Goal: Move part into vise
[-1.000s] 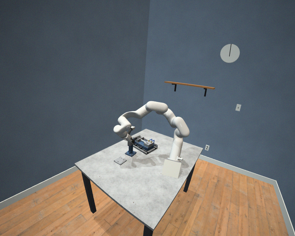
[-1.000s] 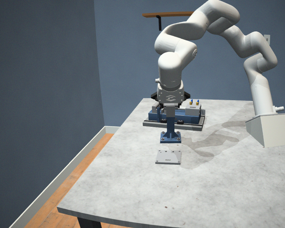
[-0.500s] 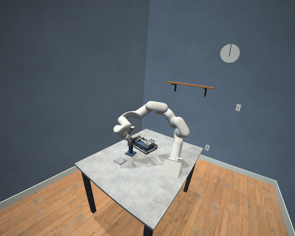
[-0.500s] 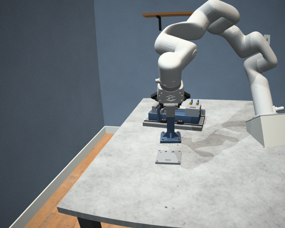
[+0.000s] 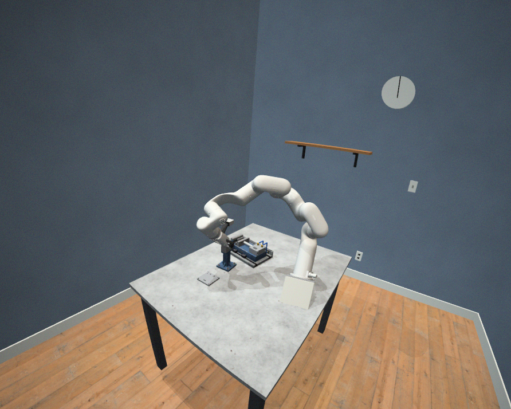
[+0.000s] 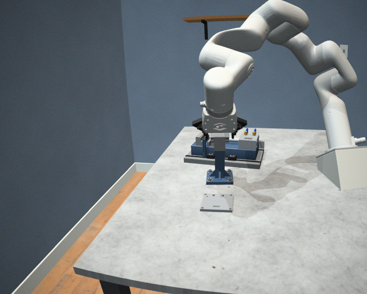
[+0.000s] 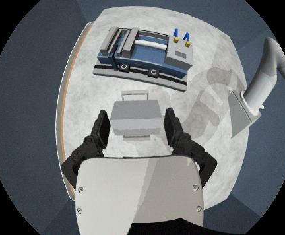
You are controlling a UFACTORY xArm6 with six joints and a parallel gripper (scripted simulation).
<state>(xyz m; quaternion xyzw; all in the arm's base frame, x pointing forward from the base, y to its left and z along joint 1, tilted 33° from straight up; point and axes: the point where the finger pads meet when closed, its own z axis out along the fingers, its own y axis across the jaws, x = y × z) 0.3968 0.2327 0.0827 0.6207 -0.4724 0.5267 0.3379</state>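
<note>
Right now the part is 10 mm below my hand. From my hand the other things lie so: work stop post: 140 mm to the right, 110 mm below, 100 mm ahead; then work stop: 160 mm to the right, 100 mm ahead, 80 mm below; then infeed plate: 160 mm below, 150 mm to the left, 30 mm behind.
</note>
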